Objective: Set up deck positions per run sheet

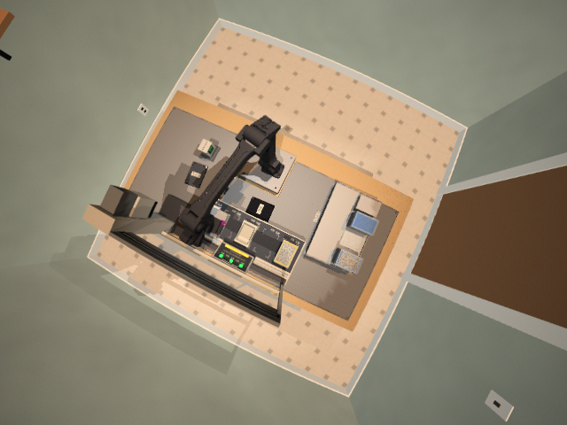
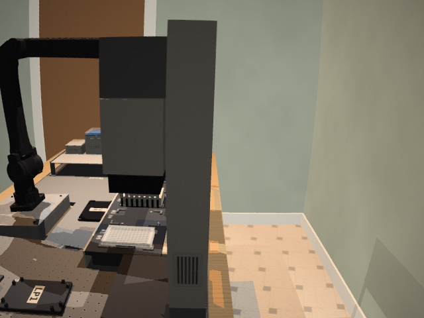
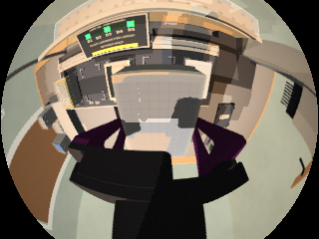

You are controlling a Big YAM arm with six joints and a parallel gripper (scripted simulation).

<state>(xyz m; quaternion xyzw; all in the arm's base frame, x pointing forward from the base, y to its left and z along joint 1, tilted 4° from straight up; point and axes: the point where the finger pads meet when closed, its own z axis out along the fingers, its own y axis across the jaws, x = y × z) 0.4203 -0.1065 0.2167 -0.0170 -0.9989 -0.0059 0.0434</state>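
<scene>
Right now my hand is 1 cm above the pale block. From my hand the other things lie so: pipetting head: 35 cm to the right, 10 cm above, 7 cm ahead; then cream reservoir: 22 cm below, 12 cm to the left, 1 cm ahead; then regrip nest: 27 cm below, 15 cm behind, 13 cm to the left.
</scene>
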